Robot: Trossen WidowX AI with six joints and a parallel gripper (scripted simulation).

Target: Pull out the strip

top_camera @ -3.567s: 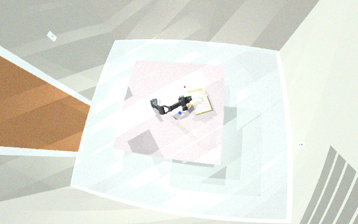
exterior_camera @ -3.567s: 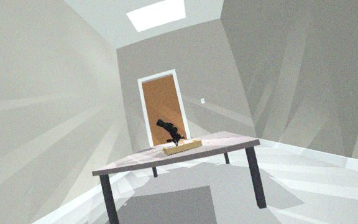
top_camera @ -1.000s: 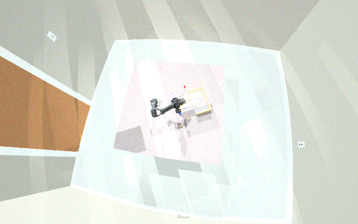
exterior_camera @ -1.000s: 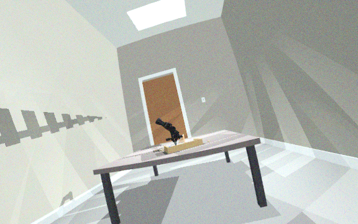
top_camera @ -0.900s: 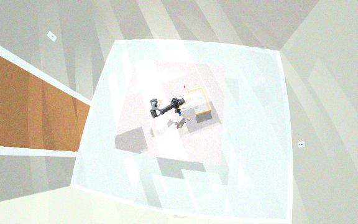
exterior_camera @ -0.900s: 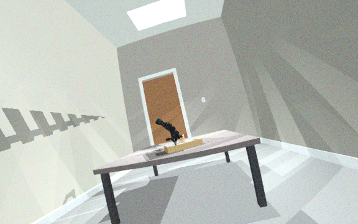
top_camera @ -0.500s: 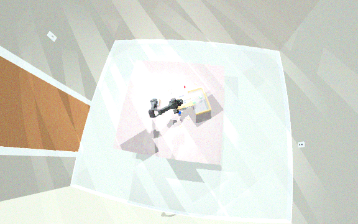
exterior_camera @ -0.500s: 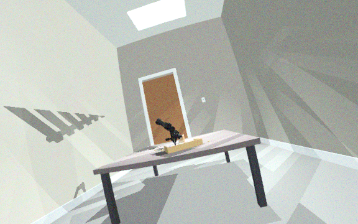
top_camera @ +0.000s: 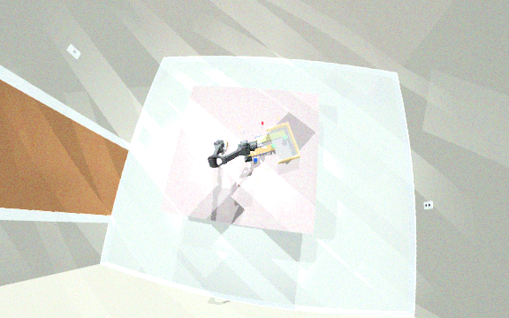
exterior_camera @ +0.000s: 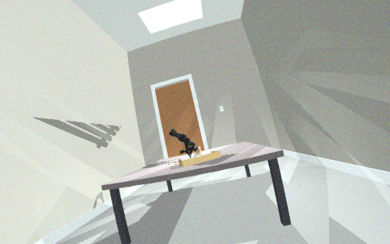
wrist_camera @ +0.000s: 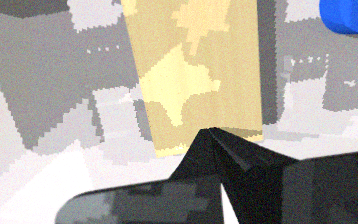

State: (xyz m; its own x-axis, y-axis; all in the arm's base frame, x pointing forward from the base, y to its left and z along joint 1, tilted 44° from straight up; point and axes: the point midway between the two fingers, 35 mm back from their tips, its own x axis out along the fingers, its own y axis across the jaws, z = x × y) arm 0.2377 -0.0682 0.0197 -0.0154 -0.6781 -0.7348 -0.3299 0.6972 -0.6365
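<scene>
My gripper tip is now 7 cm short of the small blue thing and 5 cm to the left of it. The rest, counted from my gripper tip: small red thing (30 cm to the left, 11 cm ahead, 1 cm above).
</scene>
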